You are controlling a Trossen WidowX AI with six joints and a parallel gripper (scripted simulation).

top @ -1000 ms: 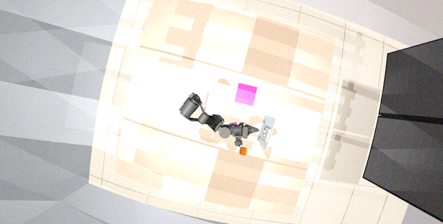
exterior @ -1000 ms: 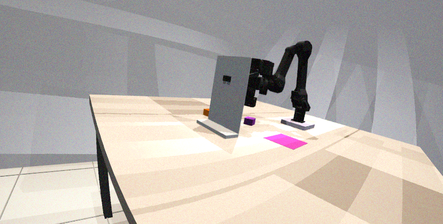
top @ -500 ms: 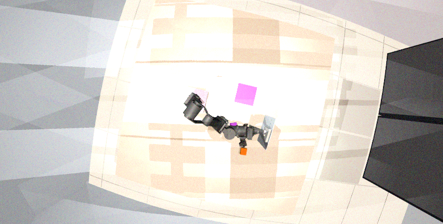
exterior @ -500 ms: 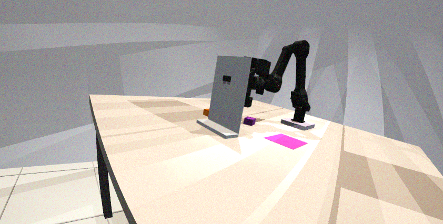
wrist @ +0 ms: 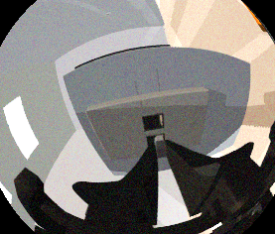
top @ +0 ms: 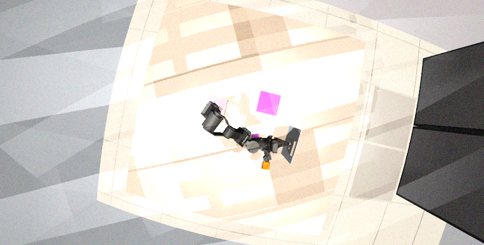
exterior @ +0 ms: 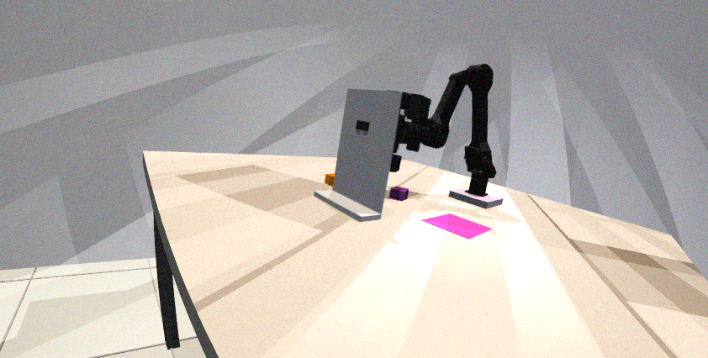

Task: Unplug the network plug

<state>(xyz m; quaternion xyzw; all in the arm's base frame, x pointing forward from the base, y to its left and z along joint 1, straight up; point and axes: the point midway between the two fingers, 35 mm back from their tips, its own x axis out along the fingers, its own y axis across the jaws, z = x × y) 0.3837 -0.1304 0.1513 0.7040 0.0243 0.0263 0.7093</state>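
Right now the magenta marked square is 20 cm to the left of my gripper tip, 17 cm below it and 10 cm behind it. Also, from my gripper tip: grey upright panel 6 cm below, 2 cm ahead, 1 cm to the right; network plug 1 cm ahead.
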